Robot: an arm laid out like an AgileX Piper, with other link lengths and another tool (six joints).
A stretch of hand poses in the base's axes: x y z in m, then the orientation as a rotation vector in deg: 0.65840 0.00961 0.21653 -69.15 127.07 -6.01; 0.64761 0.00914 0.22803 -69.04 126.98 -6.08; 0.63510 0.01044 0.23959 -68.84 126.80 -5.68; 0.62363 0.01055 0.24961 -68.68 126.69 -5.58; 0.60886 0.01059 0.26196 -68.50 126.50 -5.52; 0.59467 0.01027 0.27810 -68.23 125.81 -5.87; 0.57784 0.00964 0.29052 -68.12 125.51 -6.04; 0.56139 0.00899 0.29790 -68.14 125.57 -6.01; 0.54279 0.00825 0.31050 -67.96 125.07 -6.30; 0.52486 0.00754 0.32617 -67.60 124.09 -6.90; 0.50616 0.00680 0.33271 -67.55 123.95 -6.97; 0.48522 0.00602 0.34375 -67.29 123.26 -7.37
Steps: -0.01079 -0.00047 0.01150 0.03 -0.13 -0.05; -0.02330 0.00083 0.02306 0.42 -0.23 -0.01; -0.03477 0.00094 0.03308 0.58 -0.34 -0.05; -0.04954 0.00098 0.04543 0.75 -0.54 -0.08; -0.06373 0.00066 0.06157 0.83 -1.32 -0.07; -0.08056 0.00003 0.07399 0.85 -1.66 -0.06; -0.09701 -0.00062 0.08137 0.85 -1.59 -0.07; -0.11561 -0.00136 0.09397 0.88 -2.16 -0.06; -0.13354 -0.00207 0.10964 0.92 -3.28 -0.05; -0.15224 -0.00281 0.11618 0.93 -3.44 -0.05; -0.17318 -0.00359 0.12722 0.97 -4.22 -0.05
